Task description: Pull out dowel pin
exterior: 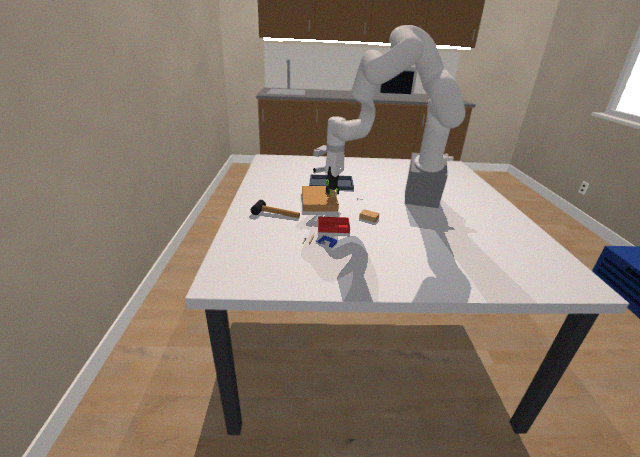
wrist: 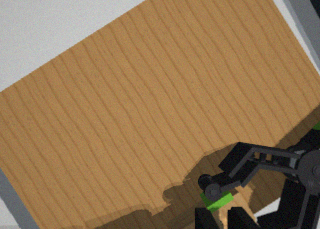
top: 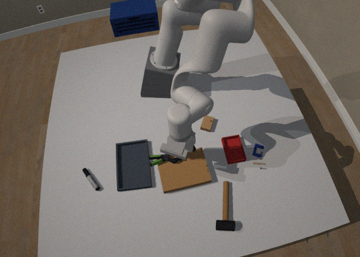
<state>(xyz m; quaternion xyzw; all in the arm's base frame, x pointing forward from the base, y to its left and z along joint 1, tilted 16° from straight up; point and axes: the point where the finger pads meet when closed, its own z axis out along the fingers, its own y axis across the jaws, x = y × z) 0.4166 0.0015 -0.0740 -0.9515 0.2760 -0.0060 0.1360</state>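
Right now the dowel pin is 20 mm below my hand. From my hand the other things lie so: red box: 20 mm ahead, 230 mm to the left, 80 mm below; grey tray: 20 mm behind, 210 mm to the right, 80 mm below; small wooden block: 40 mm below.
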